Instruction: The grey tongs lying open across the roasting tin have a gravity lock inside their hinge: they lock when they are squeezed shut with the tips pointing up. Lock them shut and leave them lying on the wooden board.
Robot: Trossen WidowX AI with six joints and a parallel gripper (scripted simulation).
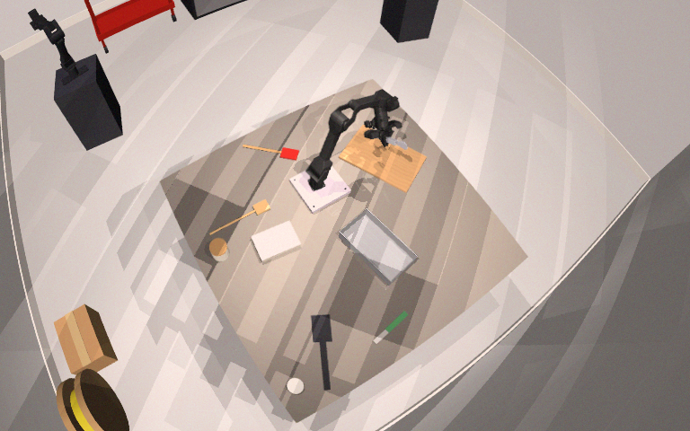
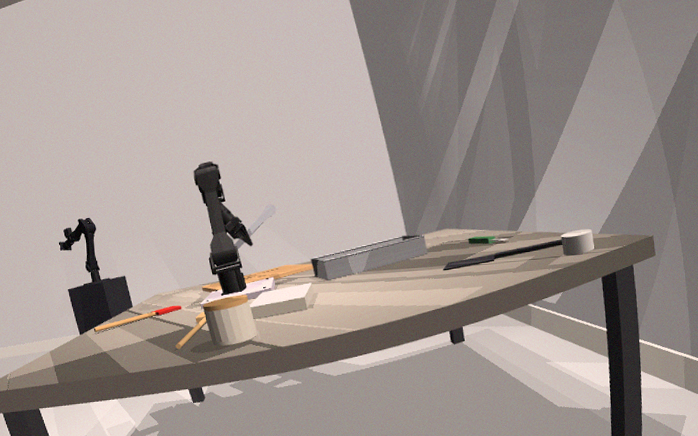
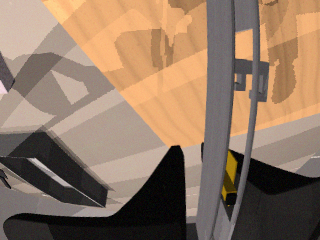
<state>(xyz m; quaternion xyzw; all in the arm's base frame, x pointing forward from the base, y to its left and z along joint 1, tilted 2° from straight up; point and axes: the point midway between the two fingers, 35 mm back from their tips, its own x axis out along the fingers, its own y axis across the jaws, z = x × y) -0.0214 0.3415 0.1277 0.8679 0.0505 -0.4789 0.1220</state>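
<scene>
My gripper tip is now 2 cm past the wooden board, 2 cm to the right of it and 12 cm above it. The rest, counted from my gripper tip: white slab (20 cm ahead, 61 cm to the right, 11 cm below); grey roasting tin (39 cm ahead, 22 cm to the right, 10 cm below); red spatula (25 cm behind, 45 cm to the right, 12 cm below).
</scene>
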